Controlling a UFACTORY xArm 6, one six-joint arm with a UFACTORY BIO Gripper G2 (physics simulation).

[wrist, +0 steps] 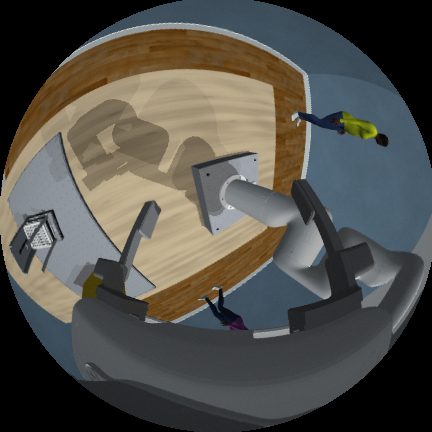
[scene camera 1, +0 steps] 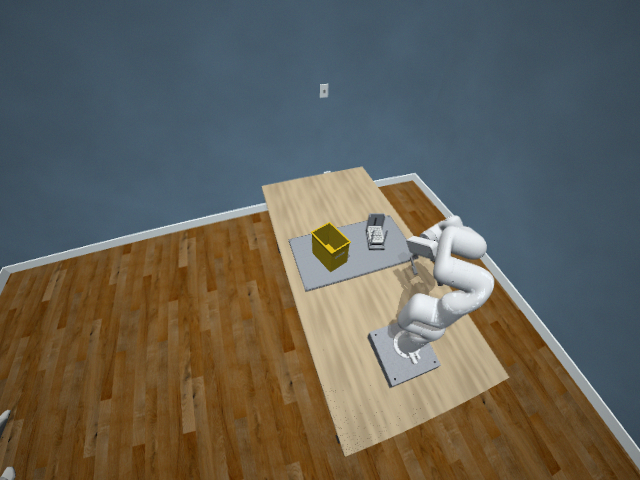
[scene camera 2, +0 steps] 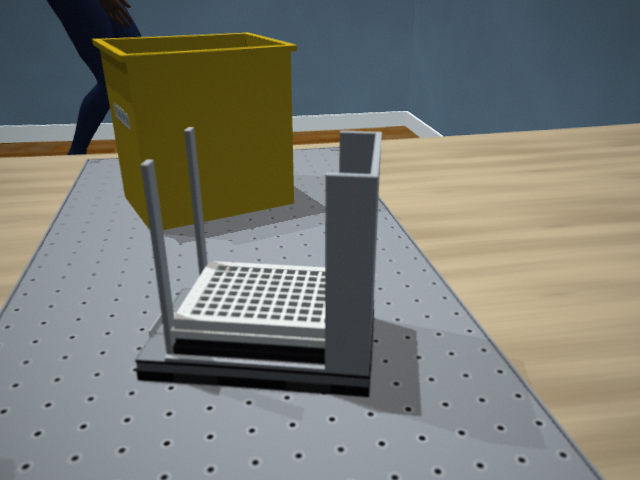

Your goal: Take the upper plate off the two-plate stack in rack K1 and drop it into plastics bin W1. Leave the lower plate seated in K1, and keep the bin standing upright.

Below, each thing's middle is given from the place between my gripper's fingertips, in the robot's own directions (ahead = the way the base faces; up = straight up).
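Labels:
Yellow plastics bin W1 (scene camera 2: 235, 89) is 280 mm to the left of my hand, 440 mm ahead of it and 170 mm below it. Black plate (scene camera 2: 311, 355): 30 mm to the right of my hand, 230 mm below it, 480 mm ahead of it. With respect to the white plate (scene camera 2: 233, 302), my gripper stands 220 mm above it, 30 mm to the left of it and 480 mm short of it.

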